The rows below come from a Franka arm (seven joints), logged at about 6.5 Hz.
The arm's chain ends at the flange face. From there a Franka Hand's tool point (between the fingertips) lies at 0.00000 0.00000 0.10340 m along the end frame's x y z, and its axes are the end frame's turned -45 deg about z.
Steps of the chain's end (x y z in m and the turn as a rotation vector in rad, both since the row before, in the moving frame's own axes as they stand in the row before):
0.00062 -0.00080 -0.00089 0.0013 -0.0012 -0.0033
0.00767 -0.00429 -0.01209 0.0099 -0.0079 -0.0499
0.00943 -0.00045 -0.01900 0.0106 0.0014 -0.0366
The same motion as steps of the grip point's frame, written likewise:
0.00101 -0.00031 -0.00089 0.0018 0.0001 -0.0033
0.00857 0.00109 -0.01210 0.0126 0.0014 -0.0499
0.00785 0.00566 -0.01901 0.0065 0.0085 -0.0366

